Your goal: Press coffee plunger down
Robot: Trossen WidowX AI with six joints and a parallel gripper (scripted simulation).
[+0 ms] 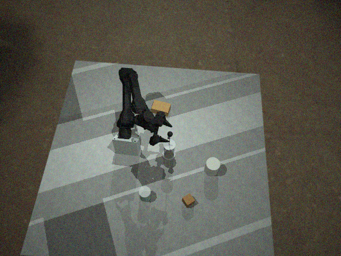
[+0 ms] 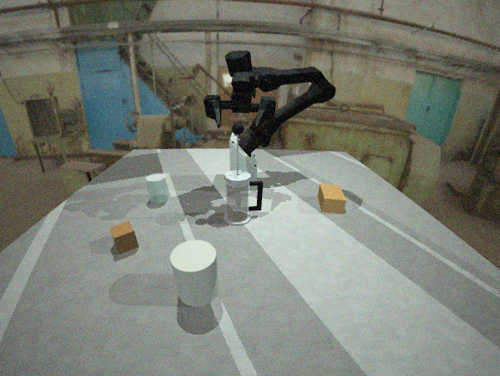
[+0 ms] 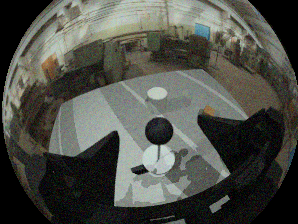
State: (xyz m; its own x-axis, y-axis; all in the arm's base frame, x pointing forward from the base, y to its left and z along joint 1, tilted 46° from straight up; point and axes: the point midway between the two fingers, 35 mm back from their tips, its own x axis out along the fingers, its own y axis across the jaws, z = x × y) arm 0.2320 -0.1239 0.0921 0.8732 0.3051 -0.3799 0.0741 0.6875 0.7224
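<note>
My gripper tip is 13 cm above the coffee press, 2 cm to the right of it and 1 cm past it. Round my gripper tip: orange cube 28 cm to the right, 24 cm below, 13 cm ahead; orange block 31 cm to the left, 24 cm below, 8 cm behind.
</note>
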